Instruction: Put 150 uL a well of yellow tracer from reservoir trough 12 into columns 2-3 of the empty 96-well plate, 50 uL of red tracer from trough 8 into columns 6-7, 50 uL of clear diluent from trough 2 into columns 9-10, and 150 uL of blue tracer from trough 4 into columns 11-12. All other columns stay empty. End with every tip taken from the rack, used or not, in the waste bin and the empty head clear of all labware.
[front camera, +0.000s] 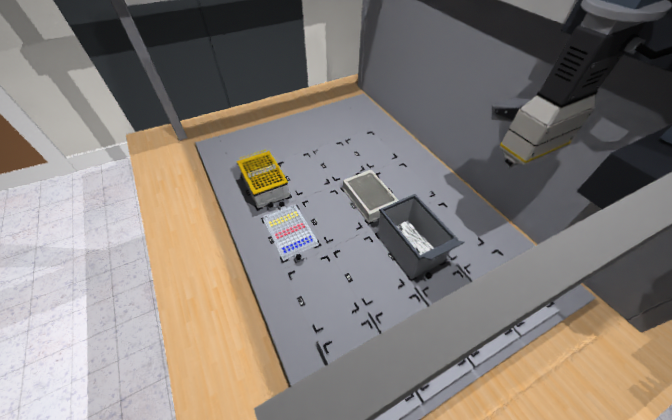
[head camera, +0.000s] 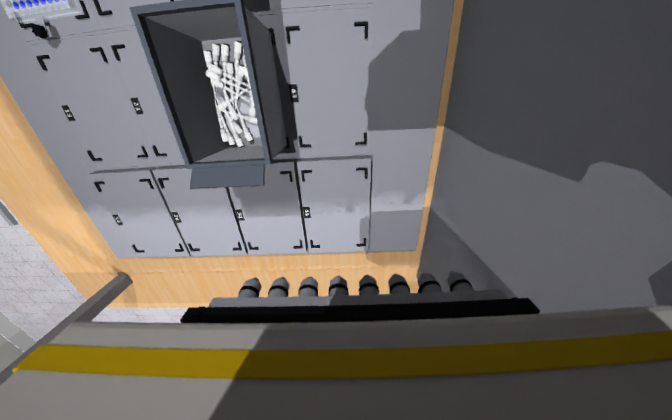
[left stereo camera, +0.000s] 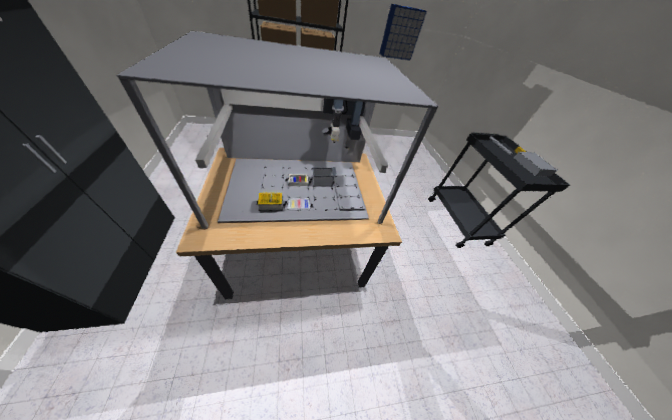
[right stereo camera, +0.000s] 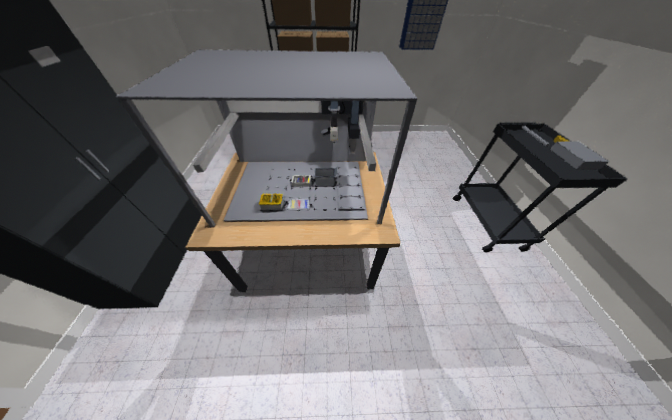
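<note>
The pipetting head (front camera: 545, 122) (head camera: 350, 395) (left stereo camera: 335, 134) (right stereo camera: 333, 134) hangs high at the right rear, clear of labware. Its nozzles (head camera: 338, 286) are bare. The parked plate gripper (right stereo camera: 353, 146) hangs beside it; its finger spacing is unclear. The 96-well plate (front camera: 290, 239) (left stereo camera: 299, 203) (right stereo camera: 299, 204) shows yellow, red and blue column bands in the front view; clear liquid cannot be made out there. The yellow tip rack (front camera: 263, 172) (left stereo camera: 270, 200) (right stereo camera: 271, 201) is left of the plate in the stereo views. The waste bin (front camera: 397, 245) (head camera: 175, 75) holds many white tips. The reservoir (front camera: 370, 216) stands beside it.
A grey gantry beam (front camera: 465, 300) crosses the near side in the front view. The deck (front camera: 280, 340) lies on a wooden table (left stereo camera: 290, 235). Frame posts (left stereo camera: 165, 150) (right stereo camera: 397, 160) stand at its corners. A black cart (left stereo camera: 525, 182) (right stereo camera: 585, 180) stands to the right.
</note>
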